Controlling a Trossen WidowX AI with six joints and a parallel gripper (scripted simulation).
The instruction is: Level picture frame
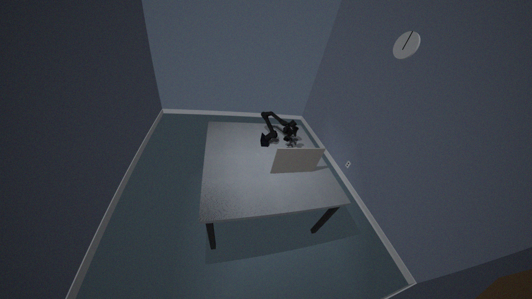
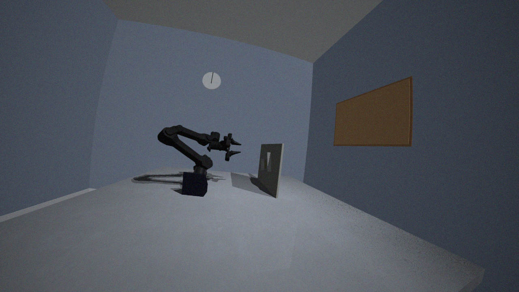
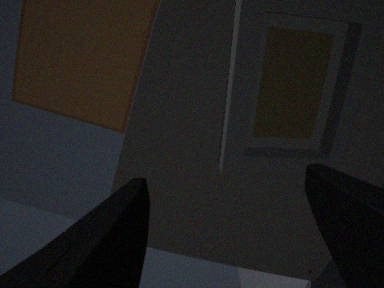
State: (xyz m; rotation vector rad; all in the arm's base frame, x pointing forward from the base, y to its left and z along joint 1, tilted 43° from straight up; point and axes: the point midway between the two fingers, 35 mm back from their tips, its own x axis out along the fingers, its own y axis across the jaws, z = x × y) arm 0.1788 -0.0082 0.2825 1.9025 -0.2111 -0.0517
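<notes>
The picture frame lies 190 mm ahead of my gripper tip, 90 mm below it and 30 mm to the right of it. Round my gripper tip: wall panel 200 mm ahead, 100 mm below, 20 mm to the right.
</notes>
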